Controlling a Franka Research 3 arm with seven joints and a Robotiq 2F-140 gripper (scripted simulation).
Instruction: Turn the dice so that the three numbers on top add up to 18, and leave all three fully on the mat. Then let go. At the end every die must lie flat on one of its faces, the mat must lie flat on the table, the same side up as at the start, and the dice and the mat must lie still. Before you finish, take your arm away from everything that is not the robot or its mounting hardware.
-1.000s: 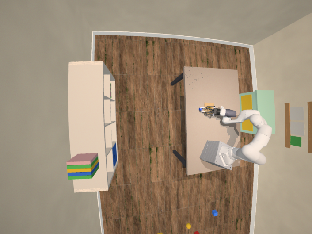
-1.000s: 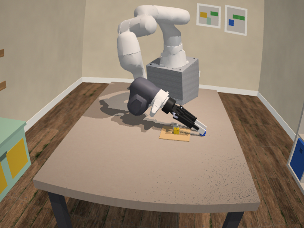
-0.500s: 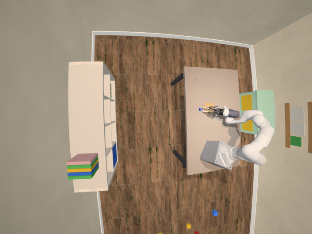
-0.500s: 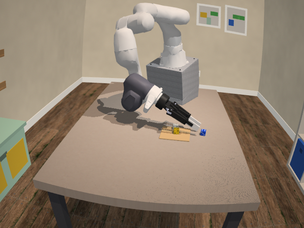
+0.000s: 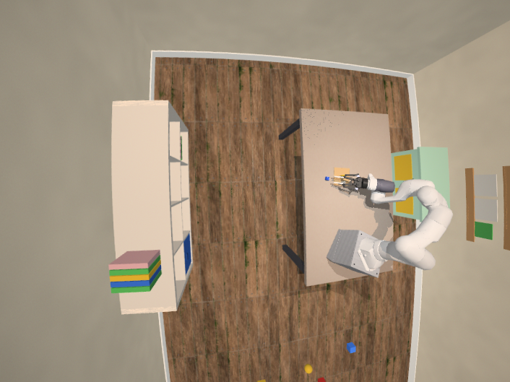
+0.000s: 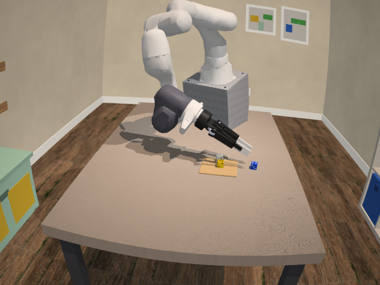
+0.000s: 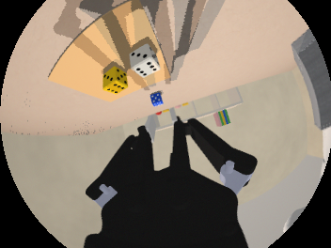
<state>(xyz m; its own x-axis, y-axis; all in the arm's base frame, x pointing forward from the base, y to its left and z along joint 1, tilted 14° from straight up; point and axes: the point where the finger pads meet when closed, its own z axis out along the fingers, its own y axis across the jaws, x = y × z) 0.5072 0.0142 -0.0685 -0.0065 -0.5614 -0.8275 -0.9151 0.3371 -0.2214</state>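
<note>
My gripper is now 7 cm above the blue die, 5 cm to the right of it and 2 cm short of it. The rest, counted from my hand: white die 8 cm to the right, 6 cm below, 4 cm behind; then yellow die 8 cm to the right, 6 cm below, 1 cm ahead; then mat 9 cm to the right, 8 cm below, 1 cm ahead.
</note>
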